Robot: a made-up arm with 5 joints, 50 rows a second.
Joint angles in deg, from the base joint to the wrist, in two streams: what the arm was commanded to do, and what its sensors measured. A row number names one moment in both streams.
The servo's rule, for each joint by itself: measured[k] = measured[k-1] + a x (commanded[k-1-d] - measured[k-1]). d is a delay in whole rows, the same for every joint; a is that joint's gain. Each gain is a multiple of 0.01, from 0.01 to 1. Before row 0 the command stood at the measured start. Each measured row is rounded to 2 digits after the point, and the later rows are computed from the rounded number. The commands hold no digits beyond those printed.
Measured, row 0:
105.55, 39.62, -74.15, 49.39, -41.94
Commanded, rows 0 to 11:
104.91, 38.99, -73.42, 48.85, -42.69
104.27, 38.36, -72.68, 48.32, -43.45
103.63, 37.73, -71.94, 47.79, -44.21
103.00, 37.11, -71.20, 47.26, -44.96
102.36, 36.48, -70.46, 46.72, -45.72
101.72, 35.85, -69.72, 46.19, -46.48
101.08, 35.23, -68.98, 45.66, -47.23
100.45, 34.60, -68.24, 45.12, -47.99
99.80, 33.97, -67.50, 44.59, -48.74
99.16, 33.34, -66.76, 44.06, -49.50
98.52, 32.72, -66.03, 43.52, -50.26
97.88, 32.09, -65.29, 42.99, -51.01
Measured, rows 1 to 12:
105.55, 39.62, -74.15, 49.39, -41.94
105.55, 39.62, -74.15, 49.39, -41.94
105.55, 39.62, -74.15, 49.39, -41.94
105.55, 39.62, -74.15, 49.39, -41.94
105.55, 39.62, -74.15, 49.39, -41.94
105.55, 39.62, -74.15, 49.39, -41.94
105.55, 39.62, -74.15, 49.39, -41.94
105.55, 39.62, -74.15, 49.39, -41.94
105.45, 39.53, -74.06, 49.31, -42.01
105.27, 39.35, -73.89, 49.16, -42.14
105.02, 39.11, -73.66, 48.95, -42.33
104.72, 38.81, -73.36, 48.70, -42.57
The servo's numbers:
d 8
a 0.15 0.15 0.12 0.15 0.09

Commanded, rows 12 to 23:
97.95, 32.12, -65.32, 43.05, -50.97
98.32, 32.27, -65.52, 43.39, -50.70
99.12, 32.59, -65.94, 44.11, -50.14
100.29, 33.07, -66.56, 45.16, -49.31
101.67, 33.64, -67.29, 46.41, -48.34
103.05, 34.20, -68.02, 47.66, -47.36
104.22, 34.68, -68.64, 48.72, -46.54
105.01, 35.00, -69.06, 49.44, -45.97
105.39, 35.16, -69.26, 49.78, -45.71
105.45, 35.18, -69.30, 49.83, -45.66
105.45, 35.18, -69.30, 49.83, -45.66
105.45, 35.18, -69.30, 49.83, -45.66
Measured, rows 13 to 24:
104.37, 38.46, -73.01, 48.40, -42.85
103.97, 38.07, -72.62, 48.07, -43.18
103.54, 37.64, -72.18, 47.71, -43.54
103.08, 37.18, -71.71, 47.32, -43.94
102.59, 36.70, -71.20, 46.91, -44.37
102.08, 36.20, -70.67, 46.48, -44.83
101.55, 35.68, -70.11, 46.04, -45.32
101.00, 35.14, -69.53, 45.58, -45.83
100.54, 34.69, -69.02, 45.20, -46.29
100.21, 34.33, -68.60, 44.93, -46.69
100.05, 34.07, -68.28, 44.81, -47.00
100.09, 33.92, -68.07, 44.86, -47.21

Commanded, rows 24 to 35:
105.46, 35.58, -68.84, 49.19, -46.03
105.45, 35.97, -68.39, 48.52, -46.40
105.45, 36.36, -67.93, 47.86, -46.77
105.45, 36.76, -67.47, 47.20, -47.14
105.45, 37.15, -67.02, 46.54, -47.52
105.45, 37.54, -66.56, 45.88, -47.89
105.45, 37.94, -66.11, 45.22, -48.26
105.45, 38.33, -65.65, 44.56, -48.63
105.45, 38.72, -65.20, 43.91, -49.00
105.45, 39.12, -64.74, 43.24, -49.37
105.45, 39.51, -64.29, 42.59, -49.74
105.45, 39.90, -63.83, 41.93, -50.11
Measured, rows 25 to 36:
100.33, 33.88, -67.98, 45.09, -47.31
100.74, 33.93, -67.98, 45.48, -47.31
101.26, 34.04, -68.06, 45.97, -47.24
101.82, 34.18, -68.18, 46.49, -47.13
102.36, 34.33, -68.31, 46.98, -47.00
102.82, 34.46, -68.43, 47.41, -46.88
103.21, 34.57, -68.53, 47.77, -46.77
103.55, 34.66, -68.62, 48.08, -46.67
103.84, 34.80, -68.65, 48.25, -46.61
104.08, 34.98, -68.62, 48.29, -46.59
104.29, 35.19, -68.54, 48.23, -46.61
104.46, 35.43, -68.41, 48.08, -46.66

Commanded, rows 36 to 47:
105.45, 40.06, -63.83, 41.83, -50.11
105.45, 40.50, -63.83, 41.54, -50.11
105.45, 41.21, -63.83, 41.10, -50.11
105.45, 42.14, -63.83, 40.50, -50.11
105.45, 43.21, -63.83, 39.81, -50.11
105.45, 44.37, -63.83, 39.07, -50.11
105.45, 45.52, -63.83, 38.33, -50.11
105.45, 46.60, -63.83, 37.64, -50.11
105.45, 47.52, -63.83, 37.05, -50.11
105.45, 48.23, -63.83, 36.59, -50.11
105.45, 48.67, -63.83, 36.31, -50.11
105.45, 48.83, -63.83, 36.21, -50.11
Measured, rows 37 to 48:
104.61, 35.69, -68.24, 47.85, -46.74
104.74, 35.97, -68.04, 47.55, -46.84
104.85, 36.27, -67.81, 47.20, -46.97
104.94, 36.58, -67.55, 46.80, -47.12
105.02, 36.90, -67.27, 46.37, -47.29
105.08, 37.23, -66.97, 45.90, -47.48
105.14, 37.57, -66.65, 45.40, -47.68
105.19, 37.92, -66.31, 44.88, -47.90
105.23, 38.24, -66.01, 44.42, -48.10
105.26, 38.58, -65.75, 43.99, -48.28
105.29, 38.97, -65.52, 43.56, -48.44
105.31, 39.45, -65.32, 43.10, -48.59

